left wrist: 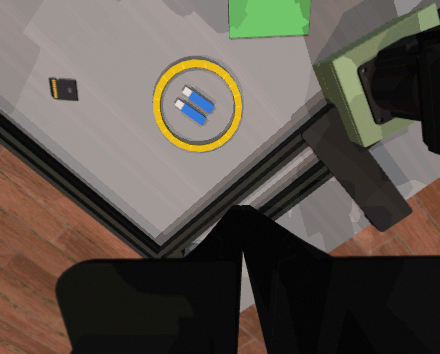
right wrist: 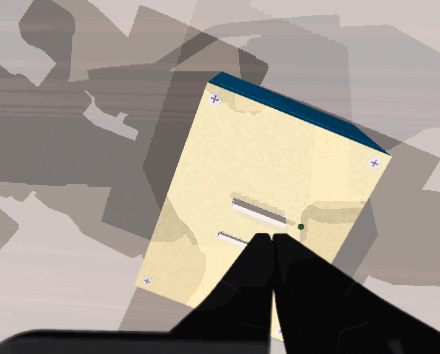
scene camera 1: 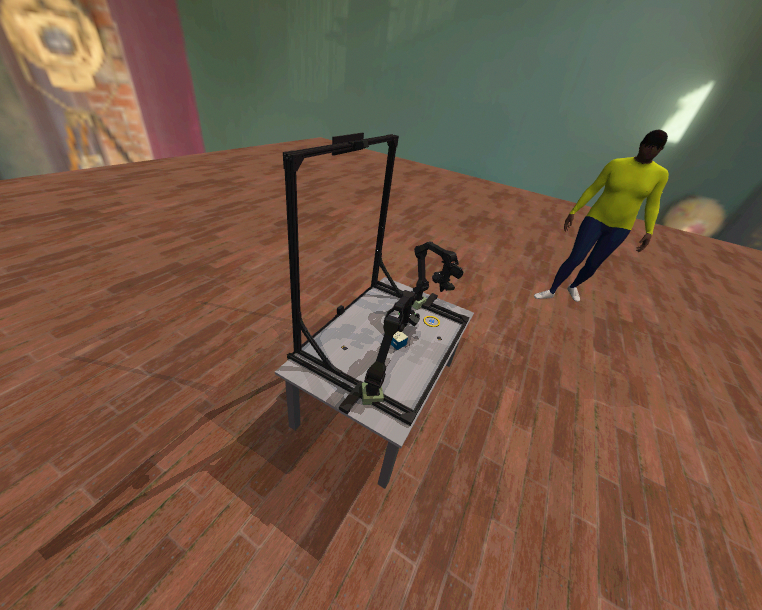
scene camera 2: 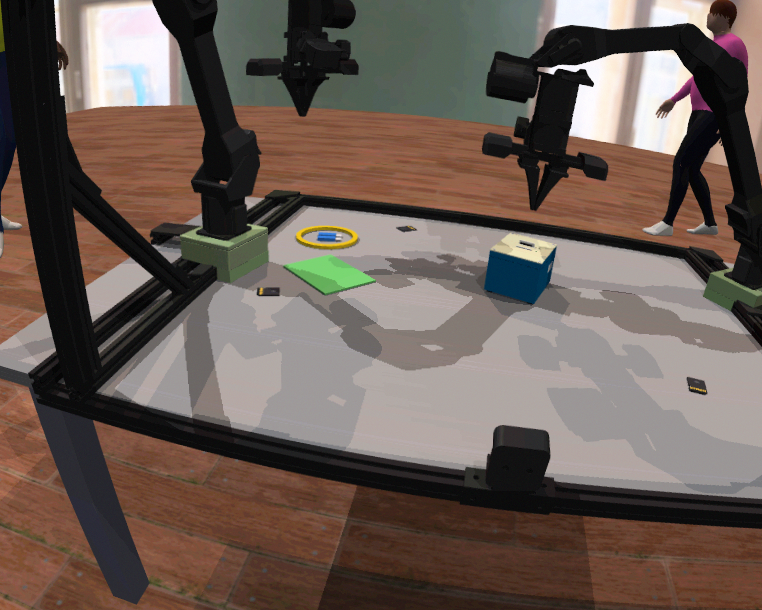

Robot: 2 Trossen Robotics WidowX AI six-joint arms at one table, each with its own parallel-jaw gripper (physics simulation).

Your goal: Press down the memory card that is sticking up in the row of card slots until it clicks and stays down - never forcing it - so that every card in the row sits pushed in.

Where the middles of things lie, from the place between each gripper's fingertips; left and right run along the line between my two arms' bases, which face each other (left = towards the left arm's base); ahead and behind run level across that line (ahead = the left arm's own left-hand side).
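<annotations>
Relative to the green sheet point(scene camera 2: 327, 274), my right gripper is 30 cm to the right of it, 2 cm past it and 12 cm above it. Yellow ring point(left wrist: 174, 70): 32 cm to the left of my right hand, 14 cm ahead of it, 12 cm below it.
Counted from my left hand, the yellow ring is 50 mm to the right of it and 220 mm below it. The green sheet is 70 mm to the right of my left hand, 160 mm behind it and 220 mm below it.
</annotations>
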